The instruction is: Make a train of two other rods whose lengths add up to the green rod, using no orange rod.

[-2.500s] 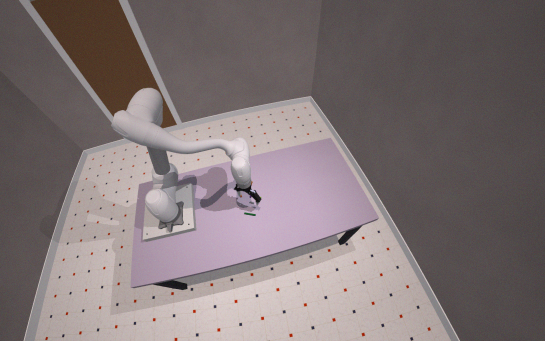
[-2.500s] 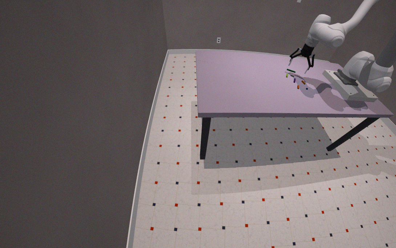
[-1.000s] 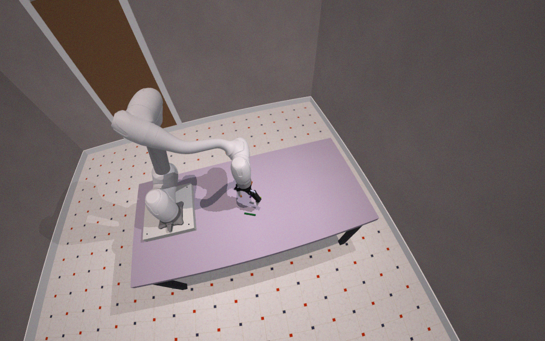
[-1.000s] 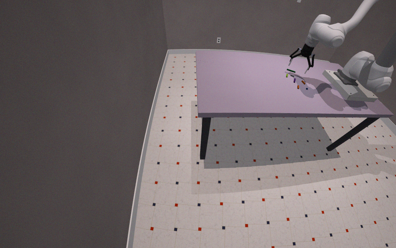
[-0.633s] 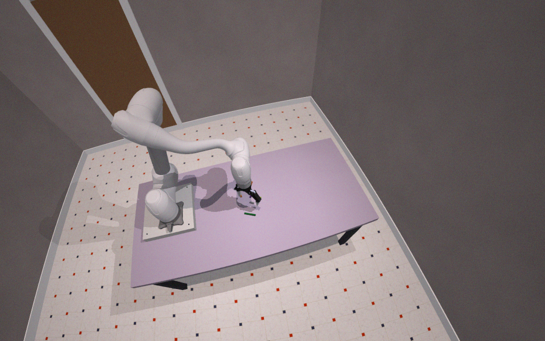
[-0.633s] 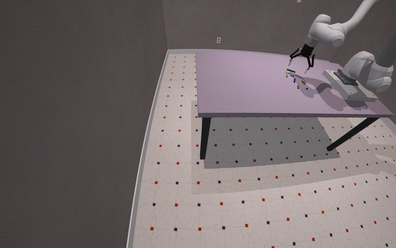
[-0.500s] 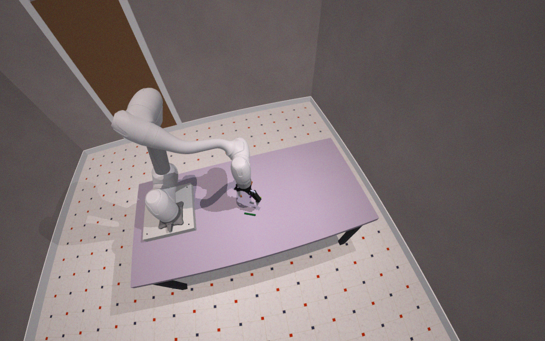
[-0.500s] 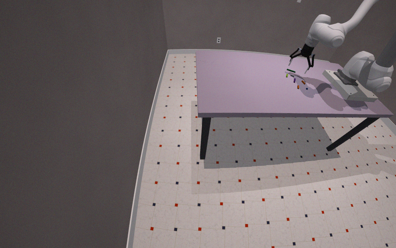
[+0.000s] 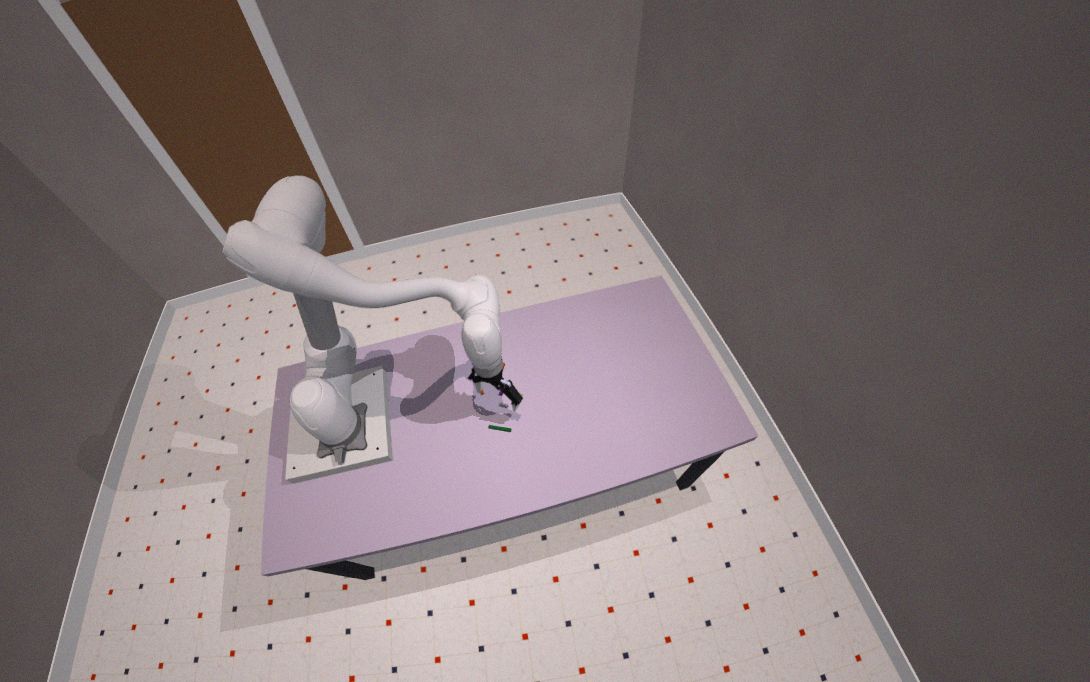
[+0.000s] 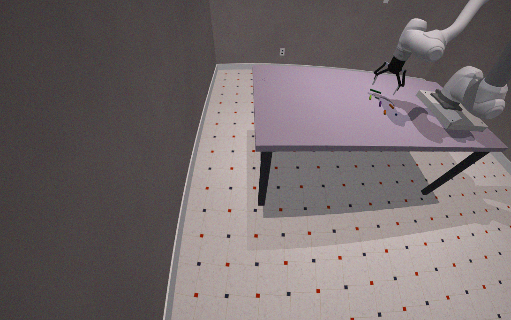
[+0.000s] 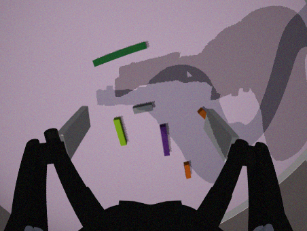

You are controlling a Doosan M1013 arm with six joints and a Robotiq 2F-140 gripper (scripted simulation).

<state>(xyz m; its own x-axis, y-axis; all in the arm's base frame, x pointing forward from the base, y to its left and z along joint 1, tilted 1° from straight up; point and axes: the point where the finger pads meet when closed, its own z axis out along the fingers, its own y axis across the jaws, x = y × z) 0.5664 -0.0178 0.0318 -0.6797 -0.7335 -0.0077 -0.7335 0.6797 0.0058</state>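
Now: the grey rod 70 mm below my hand, 10 mm to the left of it and 10 mm ahead of it. From my hand the other things lie so: lime rod (70 mm below, 70 mm ahead, 10 mm to the left); then purple rod (80 mm to the left, 70 mm below, 30 mm ahead); then green rod (80 mm to the right, 70 mm below, 20 mm behind).
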